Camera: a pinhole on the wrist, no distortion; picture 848 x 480 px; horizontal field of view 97.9 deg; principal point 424.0 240.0 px. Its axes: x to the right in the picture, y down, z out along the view. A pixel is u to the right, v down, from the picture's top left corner.
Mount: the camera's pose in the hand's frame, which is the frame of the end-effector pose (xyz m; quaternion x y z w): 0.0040 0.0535 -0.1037 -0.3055 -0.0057 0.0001 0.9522
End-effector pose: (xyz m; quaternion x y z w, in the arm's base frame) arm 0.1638 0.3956 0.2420 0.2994 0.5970 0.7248 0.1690
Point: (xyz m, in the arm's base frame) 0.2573 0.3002 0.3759
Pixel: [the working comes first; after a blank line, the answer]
In the camera's frame: -0.1002 0.0269 0.1493

176 307
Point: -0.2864 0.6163 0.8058
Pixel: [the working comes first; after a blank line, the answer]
In the camera's frame: 0.6056 0.2920 0.2585

outside the picture
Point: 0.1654 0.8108 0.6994
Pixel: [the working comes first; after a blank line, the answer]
In the camera's frame: 0.3573 -0.0345 0.5502

664 217
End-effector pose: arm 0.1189 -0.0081 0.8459 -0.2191 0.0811 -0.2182 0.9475
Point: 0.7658 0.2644 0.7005
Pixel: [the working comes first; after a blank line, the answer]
In the camera's frame: 0.4632 0.2504 0.4668

790 438
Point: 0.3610 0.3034 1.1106
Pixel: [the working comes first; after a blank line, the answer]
In the camera's frame: 0.0628 -0.1625 0.5201

469 125
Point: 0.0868 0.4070 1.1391
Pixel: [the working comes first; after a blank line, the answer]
In the camera's frame: -0.2300 -0.1879 0.5013

255 102
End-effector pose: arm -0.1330 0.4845 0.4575 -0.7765 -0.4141 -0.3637 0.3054
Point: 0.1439 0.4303 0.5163
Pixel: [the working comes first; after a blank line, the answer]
In the camera's frame: 0.1319 0.0969 0.2099

656 410
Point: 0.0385 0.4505 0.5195
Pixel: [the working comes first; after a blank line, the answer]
In the camera's frame: 0.1011 0.0255 0.1359

699 309
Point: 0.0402 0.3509 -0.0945
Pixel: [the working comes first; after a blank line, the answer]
In the camera's frame: -0.4389 -0.0020 0.4435

59 238
